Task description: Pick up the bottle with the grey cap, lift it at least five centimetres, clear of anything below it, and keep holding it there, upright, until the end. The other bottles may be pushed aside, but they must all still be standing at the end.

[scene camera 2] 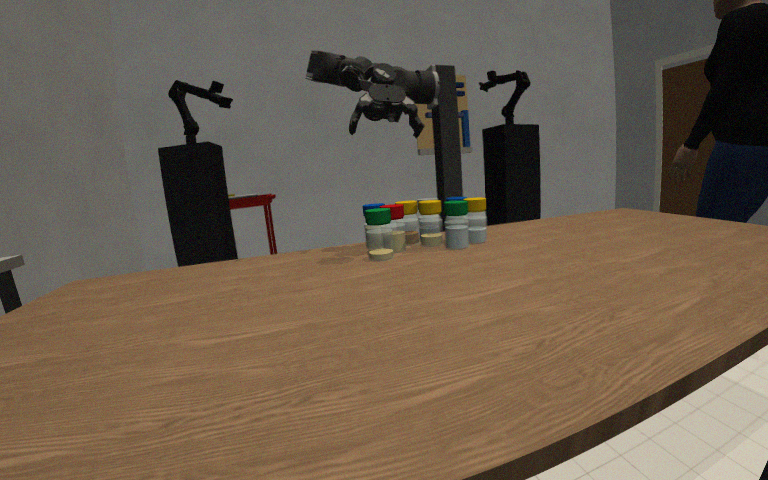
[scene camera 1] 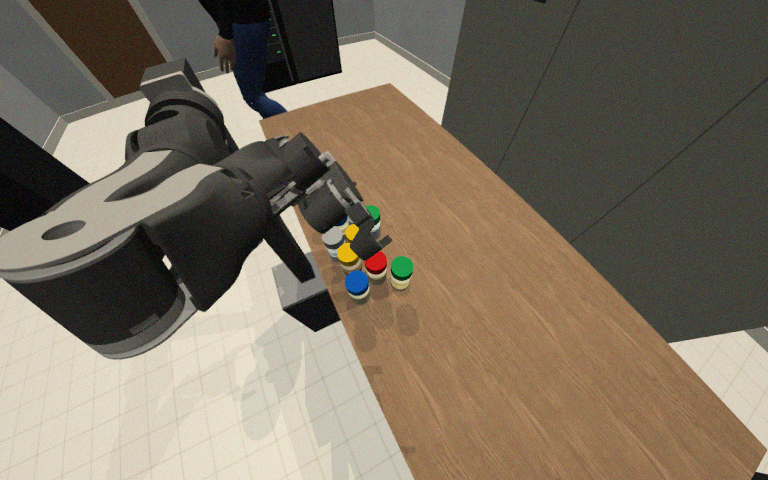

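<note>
The bottle with the grey cap (scene camera 1: 333, 237) stands upright at the table's near-left edge in scene camera 1, beside two yellow-capped bottles (scene camera 1: 348, 254) (scene camera 2: 429, 207). In scene camera 2 it is mostly hidden behind the front bottles; a sliver of its cap shows. My gripper (scene camera 2: 386, 134) is open and empty, fingers pointing down, high above the group of bottles. In scene camera 1 one finger shows, overlapping the view of the bottles; the other is hidden. A red-capped bottle (scene camera 1: 376, 262) (scene camera 2: 393, 211), a green-capped bottle (scene camera 1: 401, 268) (scene camera 2: 378, 216) and a blue-capped bottle (scene camera 1: 356, 283) (scene camera 2: 373, 206) stand upright.
Another green-capped bottle (scene camera 1: 372, 213) (scene camera 2: 455, 208), another blue-capped bottle (scene camera 1: 342, 223) (scene camera 2: 456, 198) and a yellow-capped bottle (scene camera 2: 475, 204) stand close by on the wooden table (scene camera 1: 481, 283) (scene camera 2: 339, 339). A person (scene camera 1: 249, 56) (scene camera 2: 736, 113) is beyond the table's far end in scene camera 1.
</note>
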